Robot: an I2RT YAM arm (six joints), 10 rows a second.
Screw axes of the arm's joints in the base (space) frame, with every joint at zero. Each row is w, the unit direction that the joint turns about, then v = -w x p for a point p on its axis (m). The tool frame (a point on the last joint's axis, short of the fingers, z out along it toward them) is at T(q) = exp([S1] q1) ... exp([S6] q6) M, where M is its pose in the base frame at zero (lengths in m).
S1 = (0, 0, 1, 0.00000, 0.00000, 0.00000)
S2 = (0, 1, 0, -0.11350, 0.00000, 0.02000)
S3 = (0, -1, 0, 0.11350, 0.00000, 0.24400)
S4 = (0, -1, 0, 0.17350, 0.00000, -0.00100)
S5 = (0, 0, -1, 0.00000, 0.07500, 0.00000)
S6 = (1, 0, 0, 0.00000, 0.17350, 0.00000)
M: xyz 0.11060 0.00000 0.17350 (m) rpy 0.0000 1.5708 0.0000 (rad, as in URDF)
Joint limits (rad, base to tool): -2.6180..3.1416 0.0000..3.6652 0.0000..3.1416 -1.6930..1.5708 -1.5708..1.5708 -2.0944..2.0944
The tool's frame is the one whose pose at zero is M.
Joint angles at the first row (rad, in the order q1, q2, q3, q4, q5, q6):
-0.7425, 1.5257, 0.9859, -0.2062, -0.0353, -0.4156
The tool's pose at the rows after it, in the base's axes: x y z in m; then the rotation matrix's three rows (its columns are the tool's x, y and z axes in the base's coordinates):
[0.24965 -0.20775 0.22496], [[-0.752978 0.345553 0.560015], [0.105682 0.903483 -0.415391], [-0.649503 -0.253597 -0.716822]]
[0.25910 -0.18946 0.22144], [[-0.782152 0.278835 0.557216], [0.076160 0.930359 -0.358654], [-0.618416 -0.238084 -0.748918]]
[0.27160 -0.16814 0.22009], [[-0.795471 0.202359 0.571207], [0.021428 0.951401 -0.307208], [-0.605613 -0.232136 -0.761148]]
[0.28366 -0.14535 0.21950], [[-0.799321 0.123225 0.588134], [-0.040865 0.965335 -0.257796], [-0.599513 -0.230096 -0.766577]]
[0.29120 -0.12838 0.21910], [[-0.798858 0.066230 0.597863], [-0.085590 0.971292 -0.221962], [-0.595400 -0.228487 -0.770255]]
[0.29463 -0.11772 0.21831], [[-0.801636 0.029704 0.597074], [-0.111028 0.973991 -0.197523], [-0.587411 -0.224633 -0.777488]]
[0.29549 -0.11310 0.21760], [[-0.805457 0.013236 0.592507], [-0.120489 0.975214 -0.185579], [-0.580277 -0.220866 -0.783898]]
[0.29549 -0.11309 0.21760], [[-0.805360 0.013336 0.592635], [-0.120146 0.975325 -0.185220], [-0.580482 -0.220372 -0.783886]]
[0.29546 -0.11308 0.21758], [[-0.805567 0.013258 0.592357], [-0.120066 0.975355 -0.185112], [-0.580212 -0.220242 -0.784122]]
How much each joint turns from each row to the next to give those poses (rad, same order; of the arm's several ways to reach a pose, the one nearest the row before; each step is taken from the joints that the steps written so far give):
0.0438, -0.0034, 0.0000, -0.0576, -0.0068, 0.0000
0.0626, 0.0000, 0.0000, -0.0473, -0.0004, 0.0000
0.0770, 0.0000, 0.0000, -0.0187, 0.0000, -0.0004
0.0809, 0.0000, 0.0000, -0.0084, 0.0007, -0.0004
0.0584, 0.0000, 0.0000, -0.0057, 0.0008, 0.0004
0.0351, 0.0000, 0.0000, -0.0115, 0.0000, 0.0000
0.0145, 0.0000, 0.0000, -0.0102, -0.0004, 0.0000
0.0000, 0.0000, 0.0000, 0.0000, -0.0004, 0.0004
0.0000, 0.0000, 0.0000, -0.0004, 0.0000, 0.0000

